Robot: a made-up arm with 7 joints. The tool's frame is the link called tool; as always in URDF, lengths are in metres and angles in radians.
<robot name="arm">
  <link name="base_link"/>
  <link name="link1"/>
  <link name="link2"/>
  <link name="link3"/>
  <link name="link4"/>
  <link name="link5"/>
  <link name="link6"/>
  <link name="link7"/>
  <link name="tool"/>
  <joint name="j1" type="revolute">
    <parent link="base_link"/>
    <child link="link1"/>
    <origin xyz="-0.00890 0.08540 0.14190"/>
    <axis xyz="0 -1 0"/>
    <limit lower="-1.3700" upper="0.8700" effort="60" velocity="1.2"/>
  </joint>
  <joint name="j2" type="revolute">
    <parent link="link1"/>
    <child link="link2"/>
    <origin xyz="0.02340 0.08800 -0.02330"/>
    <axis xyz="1 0 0"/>
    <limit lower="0.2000" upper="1.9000" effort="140" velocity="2.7"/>
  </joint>
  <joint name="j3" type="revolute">
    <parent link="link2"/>
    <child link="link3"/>
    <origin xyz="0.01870 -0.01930 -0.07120"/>
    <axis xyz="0 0 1"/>
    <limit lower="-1.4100" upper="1.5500" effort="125" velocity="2.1"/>
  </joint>
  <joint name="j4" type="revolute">
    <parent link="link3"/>
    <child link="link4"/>
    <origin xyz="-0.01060 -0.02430 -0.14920"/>
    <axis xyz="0 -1 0"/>
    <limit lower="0.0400" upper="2.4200" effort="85" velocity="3.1"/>
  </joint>
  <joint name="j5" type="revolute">
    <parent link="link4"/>
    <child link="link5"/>
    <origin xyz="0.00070 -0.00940 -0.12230"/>
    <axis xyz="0 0 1"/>
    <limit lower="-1.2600" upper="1.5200" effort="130" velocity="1.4"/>
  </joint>
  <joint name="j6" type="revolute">
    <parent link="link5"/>
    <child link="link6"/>
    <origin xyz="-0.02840 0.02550 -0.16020"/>
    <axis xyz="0 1 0"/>
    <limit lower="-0.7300" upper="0.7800" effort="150" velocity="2.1"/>
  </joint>
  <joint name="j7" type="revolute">
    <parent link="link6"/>
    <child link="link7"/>
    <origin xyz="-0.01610 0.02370 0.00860"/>
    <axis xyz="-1 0 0"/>
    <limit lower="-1.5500" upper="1.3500" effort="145" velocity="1.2"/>
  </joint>
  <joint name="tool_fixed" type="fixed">
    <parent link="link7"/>
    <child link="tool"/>
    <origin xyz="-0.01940 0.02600 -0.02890" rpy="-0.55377 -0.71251 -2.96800"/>
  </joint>
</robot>
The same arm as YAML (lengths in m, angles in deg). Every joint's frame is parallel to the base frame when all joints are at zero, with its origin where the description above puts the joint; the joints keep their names.
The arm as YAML. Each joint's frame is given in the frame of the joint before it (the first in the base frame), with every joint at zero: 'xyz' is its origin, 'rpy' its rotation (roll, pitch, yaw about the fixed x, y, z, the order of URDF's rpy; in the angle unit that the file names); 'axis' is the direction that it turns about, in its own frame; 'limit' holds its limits. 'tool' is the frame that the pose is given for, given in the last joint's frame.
units:
  length: m
  angle: deg
joints:
  - name: j1
    type: revolute
    origin:
      xyz: [-0.0089, 0.0854, 0.1419]
      rpy: [0.0, 0.0, 0.0]
    axis: [0.0, -1.0, 0.0]
    limit:
      lower: -78.5
      upper: 49.85
  - name: j2
    type: revolute
    origin:
      xyz: [0.0234, 0.088, -0.0233]
      rpy: [0.0, 0.0, 0.0]
    axis: [1.0, 0.0, 0.0]
    limit:
      lower: 11.46
      upper: 108.86
  - name: j3
    type: revolute
    origin:
      xyz: [0.0187, -0.0193, -0.0712]
      rpy: [0.0, 0.0, 0.0]
    axis: [0.0, 0.0, 1.0]
    limit:
      lower: -80.79
      upper: 88.81
  - name: j4
    type: revolute
    origin:
      xyz: [-0.0106, -0.0243, -0.1492]
      rpy: [0.0, 0.0, 0.0]
    axis: [0.0, -1.0, 0.0]
    limit:
      lower: 2.29
      upper: 138.66
  - name: j5
    type: revolute
    origin:
      xyz: [0.0007, -0.0094, -0.1223]
      rpy: [0.0, 0.0, 0.0]
    axis: [0.0, 0.0, 1.0]
    limit:
      lower: -72.19
      upper: 87.09
  - name: j6
    type: revolute
    origin:
      xyz: [-0.0284, 0.0255, -0.1602]
      rpy: [0.0, 0.0, 0.0]
    axis: [0.0, 1.0, 0.0]
    limit:
      lower: -41.83
      upper: 44.69
  - name: j7
    type: revolute
    origin:
      xyz: [-0.0161, 0.0237, 0.0086]
      rpy: [0.0, 0.0, 0.0]
    axis: [-1.0, 0.0, 0.0]
    limit:
      lower: -88.81
      upper: 77.35
tool:
  origin:
    xyz: [-0.0194, 0.026, -0.0289]
    rpy: [-31.73, -40.82, -170.05]

